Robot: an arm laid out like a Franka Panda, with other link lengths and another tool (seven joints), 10 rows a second.
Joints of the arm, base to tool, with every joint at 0 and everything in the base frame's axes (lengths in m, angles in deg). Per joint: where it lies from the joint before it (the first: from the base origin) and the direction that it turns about. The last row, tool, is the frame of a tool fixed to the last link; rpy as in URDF.
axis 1: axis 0 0 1 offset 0 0 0.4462
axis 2: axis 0 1 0 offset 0 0 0
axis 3: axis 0 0 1 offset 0 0 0.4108
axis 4: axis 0 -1 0 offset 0.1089 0 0
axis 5: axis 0 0 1 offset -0.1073 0 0.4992
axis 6: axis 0 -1 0 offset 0 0 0
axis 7: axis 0 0 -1 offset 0.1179 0 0
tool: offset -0.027 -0.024 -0.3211 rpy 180 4.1 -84.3
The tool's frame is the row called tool.
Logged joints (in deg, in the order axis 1, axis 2, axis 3, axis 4, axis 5, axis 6, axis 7), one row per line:
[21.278, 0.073, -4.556, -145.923, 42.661, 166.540, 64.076]
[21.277, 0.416, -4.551, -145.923, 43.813, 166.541, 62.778]
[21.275, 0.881, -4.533, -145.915, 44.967, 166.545, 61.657]
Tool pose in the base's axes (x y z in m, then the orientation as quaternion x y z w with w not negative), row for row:
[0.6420, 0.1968, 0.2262, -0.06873, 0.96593, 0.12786, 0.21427]
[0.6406, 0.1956, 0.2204, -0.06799, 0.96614, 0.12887, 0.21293]
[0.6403, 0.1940, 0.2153, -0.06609, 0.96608, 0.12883, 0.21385]
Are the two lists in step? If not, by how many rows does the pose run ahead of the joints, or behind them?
The pose runs 2 rows ahead of the joints: the pose in row i belongs to the joints in row i + 2.
